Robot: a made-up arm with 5 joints.
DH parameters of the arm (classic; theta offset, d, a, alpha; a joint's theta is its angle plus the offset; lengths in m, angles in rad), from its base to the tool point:
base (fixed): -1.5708 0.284 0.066 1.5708
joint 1: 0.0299 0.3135 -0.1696 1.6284
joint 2: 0 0.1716 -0.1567 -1.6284
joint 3: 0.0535 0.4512 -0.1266 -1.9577
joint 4: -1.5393 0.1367 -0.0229 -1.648
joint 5: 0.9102 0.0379 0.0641 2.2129
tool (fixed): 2.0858 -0.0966 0 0
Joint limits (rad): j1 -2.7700..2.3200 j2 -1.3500..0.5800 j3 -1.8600..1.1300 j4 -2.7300..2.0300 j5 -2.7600..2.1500
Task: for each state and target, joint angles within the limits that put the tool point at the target. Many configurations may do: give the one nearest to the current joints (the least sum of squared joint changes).
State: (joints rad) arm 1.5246 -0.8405 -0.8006 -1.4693 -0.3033
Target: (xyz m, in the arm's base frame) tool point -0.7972 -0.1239 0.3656
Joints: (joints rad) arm 1.5303 -0.8406 -0.7770 -1.4841 -0.3117
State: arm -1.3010 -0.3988 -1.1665 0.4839 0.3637
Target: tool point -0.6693 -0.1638 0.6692
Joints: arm -2.0291 -0.1439 -0.8007 1.0717 0.3220
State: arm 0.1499 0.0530 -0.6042 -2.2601 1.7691
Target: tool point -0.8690 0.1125 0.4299
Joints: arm -0.4000 -0.2781 -0.4498 -2.5197 1.7070
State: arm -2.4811 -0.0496 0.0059 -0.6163 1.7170
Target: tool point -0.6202 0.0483 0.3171
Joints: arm -2.6256 -0.8933 -0.5226 -0.8605 1.2217
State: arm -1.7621 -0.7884 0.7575 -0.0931 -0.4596
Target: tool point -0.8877 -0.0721 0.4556
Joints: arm -2.3732 -0.5677 0.3890 -0.6001 -1.1913
